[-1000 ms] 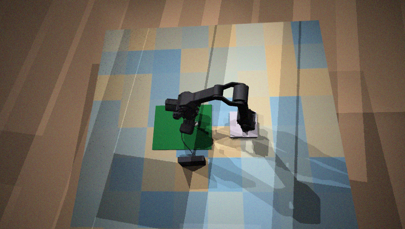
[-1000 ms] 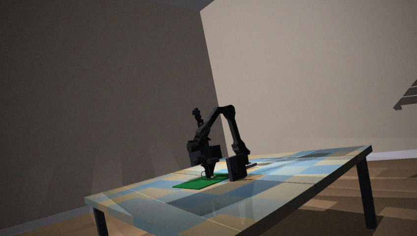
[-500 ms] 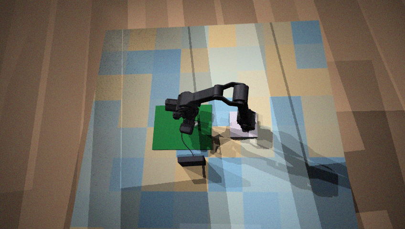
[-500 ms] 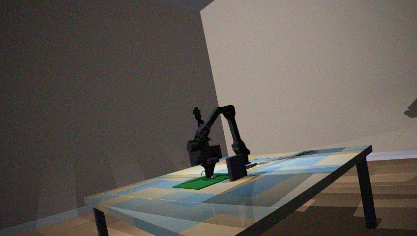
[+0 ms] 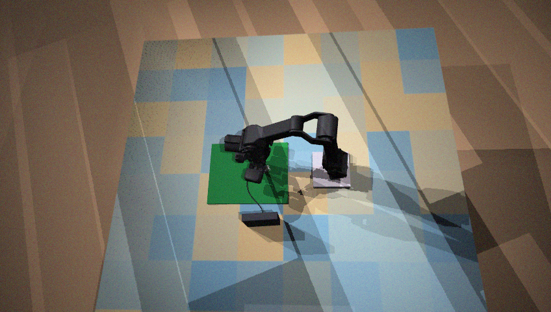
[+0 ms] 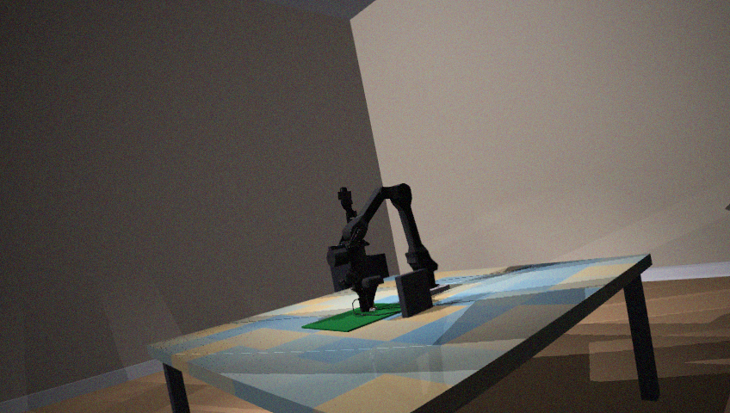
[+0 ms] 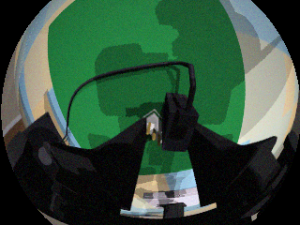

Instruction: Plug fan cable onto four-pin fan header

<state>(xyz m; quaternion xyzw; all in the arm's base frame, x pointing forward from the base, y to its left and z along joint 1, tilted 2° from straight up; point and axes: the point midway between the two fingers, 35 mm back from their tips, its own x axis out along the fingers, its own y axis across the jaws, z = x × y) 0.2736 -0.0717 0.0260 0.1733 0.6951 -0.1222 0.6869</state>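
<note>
Right now my gripper tip is 1 cm to the left of the dark fan plug and 1 cm below it. The rest, counted from my gripper tip: black fan block (3 cm ahead, 20 cm to the left, 4 cm above).
</note>
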